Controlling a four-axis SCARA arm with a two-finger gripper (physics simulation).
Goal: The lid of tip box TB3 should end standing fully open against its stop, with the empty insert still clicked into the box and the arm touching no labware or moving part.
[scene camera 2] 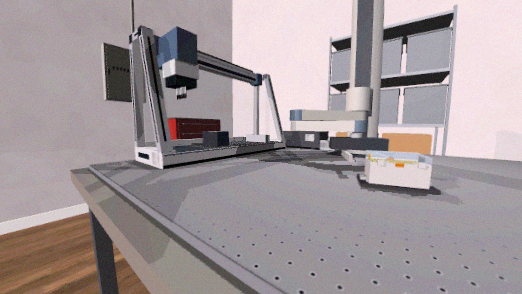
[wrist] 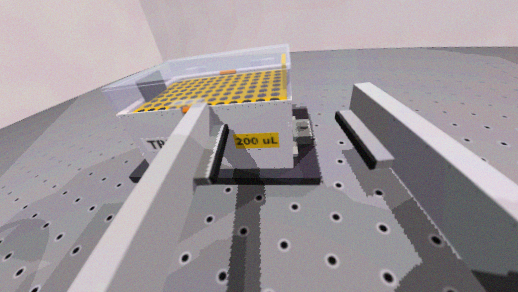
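Where they show: gripper, fingertip midpoint: (wrist: 279,108); arm's base, link origin: (scene camera 2: 360,156).
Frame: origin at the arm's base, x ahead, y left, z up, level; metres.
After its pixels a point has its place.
Note:
Tip box TB3 (scene camera 2: 397,176) @[z 0.043, x 0.606, y 0.172 m] (wrist: 262,120) @[z 0.062, x 0.534, y 0.112 m] is white, with a yellow 200 uL label, and stands on a dark base plate (wrist: 280,180) @[z 0.018, x 0.527, y 0.101 m]. Its clear lid (scene camera 2: 421,156) @[z 0.091, x 0.577, y 0.214 m] (wrist: 270,56) @[z 0.092, x 0.564, y 0.114 m] lies down over the box. The yellow insert (wrist: 230,89) @[z 0.070, x 0.563, y 0.149 m] with rows of holes sits level in the box under the lid. An orange latch (scene camera 2: 399,165) @[z 0.069, x 0.603, y 0.174 m] (wrist: 186,109) @[z 0.072, x 0.523, y 0.158 m] shows on a box side. My gripper (scene camera 2: 350,157) (wrist: 279,108) @[z 0.067, x 0.541, y 0.103 m] is shut with nothing between its fingers, a gap showing between the pads. In the wrist view the left finger overlaps the box's near side and hides part of the TB3 label; contact cannot be told.
A small grey fitting (wrist: 303,131) @[z 0.029, x 0.576, y 0.094 m] sits on the base plate beside the box. A gantry machine (scene camera 2: 212,154) @[z 0.040, x 0.647, y -0.450 m] with a blue head (scene camera 2: 178,46) @[z 0.434, x 0.773, y -0.465 m] stands at the left rear of the table. The arm's column (scene camera 2: 361,45) @[z 0.562, x 0.077, y -0.010 m] rises behind the box. A shelf rack (scene camera 2: 451,75) stands behind.

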